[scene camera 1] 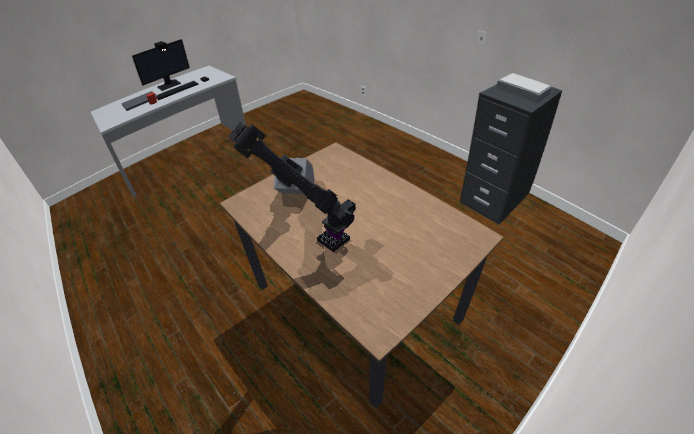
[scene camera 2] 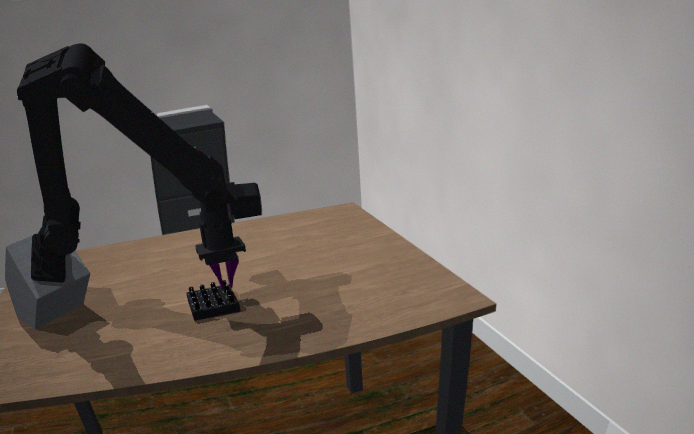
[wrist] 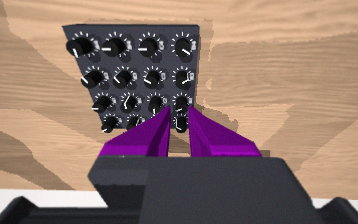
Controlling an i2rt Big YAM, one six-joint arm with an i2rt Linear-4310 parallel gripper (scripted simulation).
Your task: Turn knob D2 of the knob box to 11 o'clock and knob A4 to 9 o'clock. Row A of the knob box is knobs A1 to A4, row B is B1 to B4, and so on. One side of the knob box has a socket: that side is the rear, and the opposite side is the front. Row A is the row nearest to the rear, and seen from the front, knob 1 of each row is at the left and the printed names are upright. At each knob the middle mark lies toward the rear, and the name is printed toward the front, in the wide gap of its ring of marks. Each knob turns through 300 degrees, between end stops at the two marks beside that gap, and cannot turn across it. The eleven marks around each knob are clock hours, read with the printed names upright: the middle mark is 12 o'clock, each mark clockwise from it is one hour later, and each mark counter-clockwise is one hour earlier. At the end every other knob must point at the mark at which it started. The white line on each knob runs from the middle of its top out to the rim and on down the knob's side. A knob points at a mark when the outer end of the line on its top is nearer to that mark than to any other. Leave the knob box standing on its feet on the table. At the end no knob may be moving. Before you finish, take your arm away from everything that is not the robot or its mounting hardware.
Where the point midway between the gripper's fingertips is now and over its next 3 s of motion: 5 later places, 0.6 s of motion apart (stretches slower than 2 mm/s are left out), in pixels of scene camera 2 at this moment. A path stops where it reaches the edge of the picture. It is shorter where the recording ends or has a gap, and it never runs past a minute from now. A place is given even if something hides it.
My gripper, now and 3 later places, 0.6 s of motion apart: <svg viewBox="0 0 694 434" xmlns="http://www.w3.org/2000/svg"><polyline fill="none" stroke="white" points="226,287 226,278 222,251 217,224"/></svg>
